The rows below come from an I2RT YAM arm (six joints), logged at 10 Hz.
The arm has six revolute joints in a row. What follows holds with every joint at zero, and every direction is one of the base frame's. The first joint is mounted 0.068 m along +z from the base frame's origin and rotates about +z. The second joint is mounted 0.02 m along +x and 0.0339 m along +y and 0.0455 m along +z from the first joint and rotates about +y. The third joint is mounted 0.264 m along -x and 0.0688 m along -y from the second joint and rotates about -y. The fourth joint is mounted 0.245 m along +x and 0.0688 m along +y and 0.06 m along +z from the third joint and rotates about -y. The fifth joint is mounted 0.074 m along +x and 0.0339 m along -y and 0.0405 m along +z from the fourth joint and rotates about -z. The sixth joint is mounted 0.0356 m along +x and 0.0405 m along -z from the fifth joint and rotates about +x. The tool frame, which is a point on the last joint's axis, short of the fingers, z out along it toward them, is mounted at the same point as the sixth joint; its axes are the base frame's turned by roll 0, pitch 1.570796 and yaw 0 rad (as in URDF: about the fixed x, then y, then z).
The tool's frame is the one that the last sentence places.
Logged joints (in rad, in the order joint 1, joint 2, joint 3, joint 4, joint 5, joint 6), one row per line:
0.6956 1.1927 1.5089 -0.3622 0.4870 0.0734
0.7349 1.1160 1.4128 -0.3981 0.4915 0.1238
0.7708 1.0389 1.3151 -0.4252 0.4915 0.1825
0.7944 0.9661 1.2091 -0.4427 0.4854 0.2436
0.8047 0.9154 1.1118 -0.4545 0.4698 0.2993
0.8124 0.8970 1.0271 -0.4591 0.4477 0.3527
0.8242 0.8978 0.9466 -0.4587 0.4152 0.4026
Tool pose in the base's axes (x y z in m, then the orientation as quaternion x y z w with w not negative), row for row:
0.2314 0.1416 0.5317 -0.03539 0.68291 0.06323 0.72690
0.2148 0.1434 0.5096 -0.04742 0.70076 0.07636 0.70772
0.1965 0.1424 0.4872 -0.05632 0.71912 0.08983 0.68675
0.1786 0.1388 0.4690 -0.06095 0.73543 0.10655 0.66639
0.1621 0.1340 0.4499 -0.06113 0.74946 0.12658 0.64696
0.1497 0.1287 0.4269 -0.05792 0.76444 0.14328 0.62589
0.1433 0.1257 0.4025 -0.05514 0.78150 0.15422 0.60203
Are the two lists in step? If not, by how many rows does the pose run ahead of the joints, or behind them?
The pose runs 2 rows behind the joints: the pose in row i belongs to the joints in row i - 2.
